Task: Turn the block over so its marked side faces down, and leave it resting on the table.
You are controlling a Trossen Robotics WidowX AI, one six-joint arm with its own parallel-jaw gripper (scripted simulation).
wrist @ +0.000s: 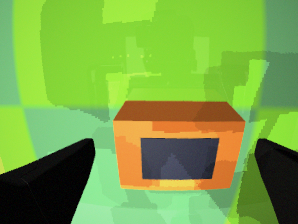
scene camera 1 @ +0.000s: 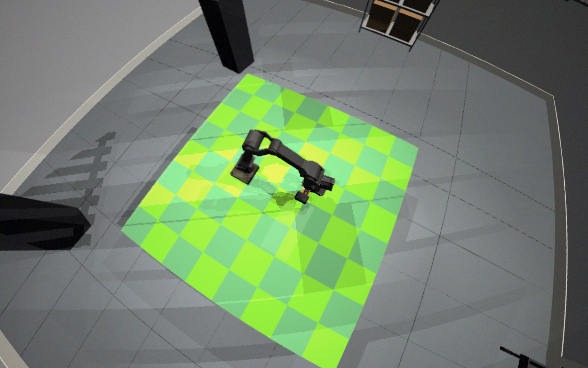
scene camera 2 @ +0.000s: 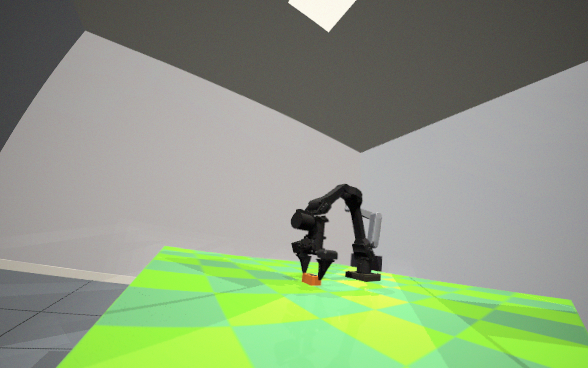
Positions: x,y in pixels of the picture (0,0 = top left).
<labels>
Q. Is my gripper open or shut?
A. Open.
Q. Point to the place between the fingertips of my gripper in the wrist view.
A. At 178,148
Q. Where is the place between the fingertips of my gripper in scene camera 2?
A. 311,277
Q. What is my gripper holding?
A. Nothing.
</labels>
